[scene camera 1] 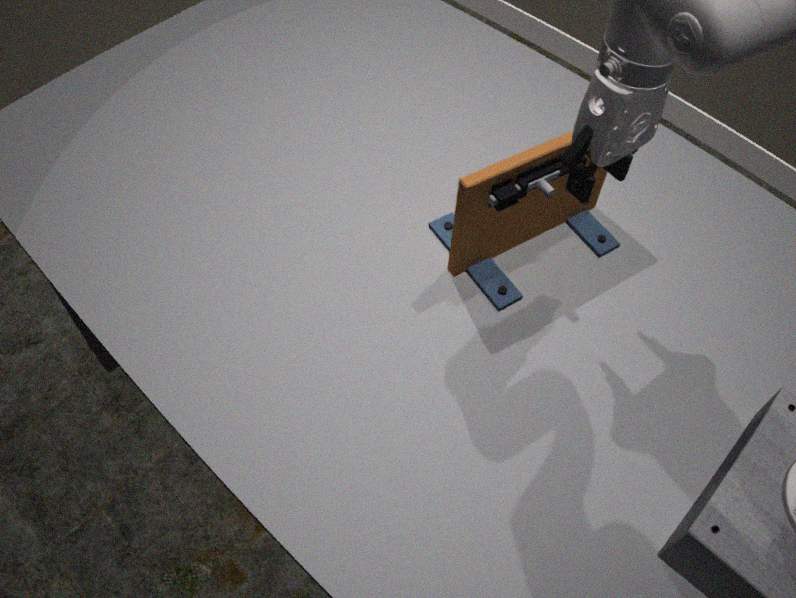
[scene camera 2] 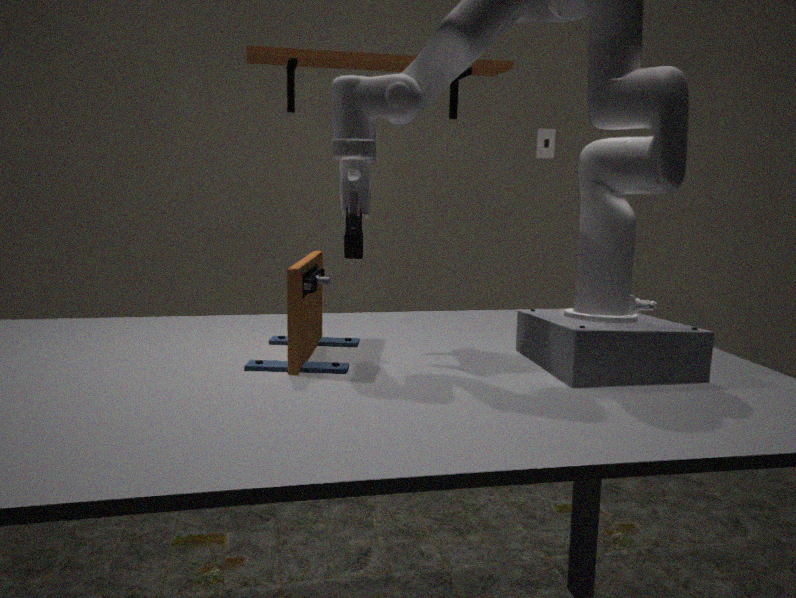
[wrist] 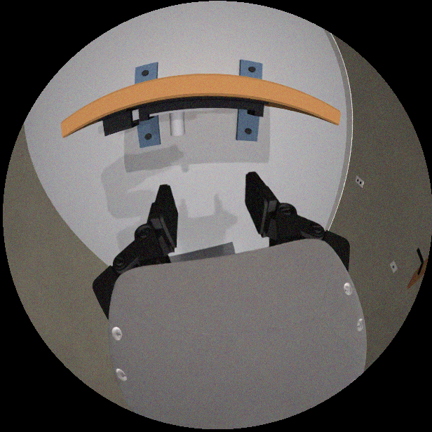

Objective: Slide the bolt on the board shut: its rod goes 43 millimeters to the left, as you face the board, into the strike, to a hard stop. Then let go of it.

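Places are measured from the arm's base along level axes (x down, y ahead, z right), in metres.
Pixels of known places: gripper, fingertip midpoint: (scene camera 1: 595,184) (scene camera 2: 353,256); arm's base, link origin: (scene camera 2: 600,318).
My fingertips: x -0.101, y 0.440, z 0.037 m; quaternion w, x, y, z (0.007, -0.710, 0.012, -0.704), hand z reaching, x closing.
Observation:
For each thing: its top centre in the pictures, then the offset to it from my fingertips. "pt": a spot on its surface instead. Level surfaces: height alone.
- orange board, top centre: (scene camera 1: 547,146) (scene camera 2: 306,258) dx +0.006, dy +0.084, dz +0.007 m
- black bolt housing, top centre: (scene camera 1: 545,174) (scene camera 2: 319,269) dx +0.022, dy +0.060, dz -0.018 m
- pale knob, top centre: (scene camera 1: 546,184) (scene camera 2: 323,276) dx +0.035, dy +0.054, dz -0.019 m
- black strike, surface spot: (scene camera 1: 506,195) pt dx +0.030, dy +0.068, dz -0.076 m
- grey table, surface height: dx +0.182 m
The orange board (scene camera 1: 514,222) (scene camera 2: 305,315) (wrist: 200,86) stands upright. The black bolt housing (scene camera 1: 539,175) (wrist: 200,104) is on its front face near the top. The pale knob (scene camera 1: 546,187) (scene camera 2: 323,280) (wrist: 177,125) sticks out towards the left part of the housing. The black strike (scene camera 1: 506,195) (wrist: 117,124) is at the left; a pale bit shows in the gap beside it, and a pale end shows at its outer side in scene camera 1. How deep the rod sits is hidden. My gripper (scene camera 1: 601,179) (scene camera 2: 353,253) (wrist: 209,192) is open and empty, above and in front of the board, apart from the knob.
Blue feet (scene camera 1: 494,283) (scene camera 2: 324,367) (wrist: 248,127) with dark screws hold the board on the grey table (scene camera 1: 257,289) (scene camera 2: 193,437). The arm's grey base block (scene camera 1: 740,514) (scene camera 2: 637,357) stands on the table. An orange wall shelf (scene camera 2: 360,60) hangs behind the arm.

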